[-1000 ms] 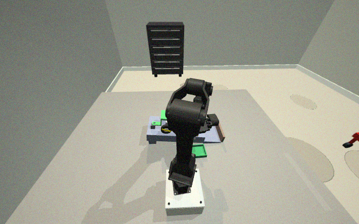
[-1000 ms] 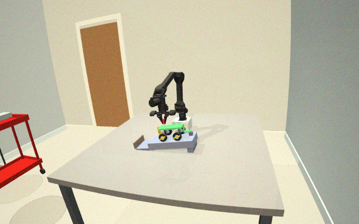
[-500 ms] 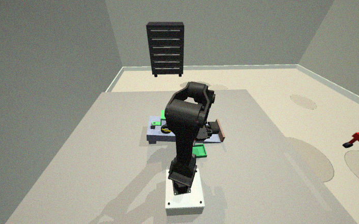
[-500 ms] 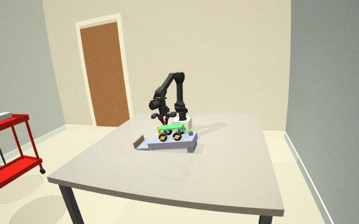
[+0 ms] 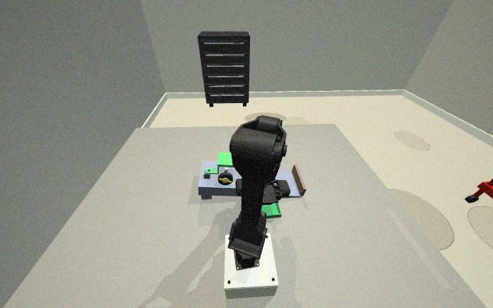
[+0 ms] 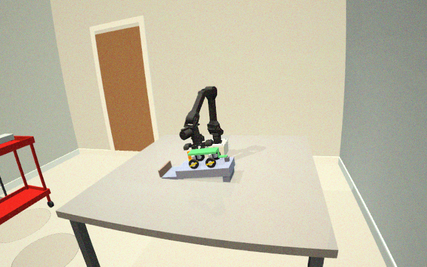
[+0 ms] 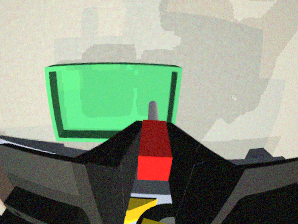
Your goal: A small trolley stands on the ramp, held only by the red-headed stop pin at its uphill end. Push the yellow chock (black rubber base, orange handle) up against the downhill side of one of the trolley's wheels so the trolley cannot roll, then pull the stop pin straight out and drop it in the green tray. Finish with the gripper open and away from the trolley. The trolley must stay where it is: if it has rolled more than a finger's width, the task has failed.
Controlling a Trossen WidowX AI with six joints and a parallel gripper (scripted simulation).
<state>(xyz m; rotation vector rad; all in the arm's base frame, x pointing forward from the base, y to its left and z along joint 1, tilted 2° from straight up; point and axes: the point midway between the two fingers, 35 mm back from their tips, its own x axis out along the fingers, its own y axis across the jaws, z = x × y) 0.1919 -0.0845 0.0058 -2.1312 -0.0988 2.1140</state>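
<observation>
Now: the green tray 70 mm below my gripper tip and 30 mm to the right of it. Round my gripper tip: yellow chock: 70 mm ahead, 40 mm to the right, 20 mm above; then grey-blue ramp: 140 mm ahead, 50 mm to the left, 10 mm below; then red-headed stop pin: right at my gripper tip.
</observation>
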